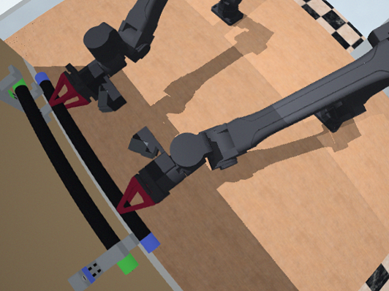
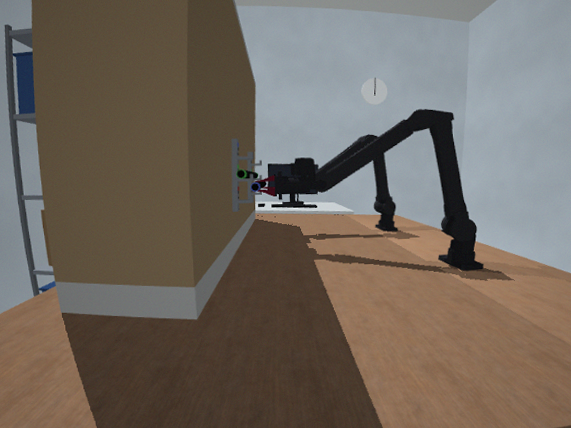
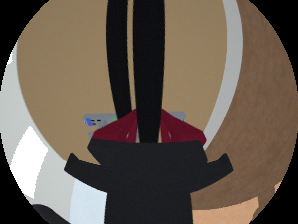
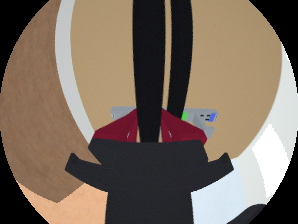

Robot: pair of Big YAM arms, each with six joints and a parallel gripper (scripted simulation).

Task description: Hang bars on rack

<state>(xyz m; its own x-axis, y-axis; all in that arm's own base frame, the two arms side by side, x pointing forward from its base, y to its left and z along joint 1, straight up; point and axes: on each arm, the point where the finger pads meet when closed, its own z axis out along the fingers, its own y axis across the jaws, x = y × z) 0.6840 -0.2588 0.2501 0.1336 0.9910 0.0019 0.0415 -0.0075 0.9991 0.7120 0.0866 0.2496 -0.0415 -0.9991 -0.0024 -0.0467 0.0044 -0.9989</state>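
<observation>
The blue-ended bar lies 15 cm to the left of my right hand. The rest, counted from my right hand: brown wall 23 cm ahead, 20 cm above, 17 cm to the left; green-ended bar 15 cm to the left, 4 cm ahead, 4 cm above.
</observation>
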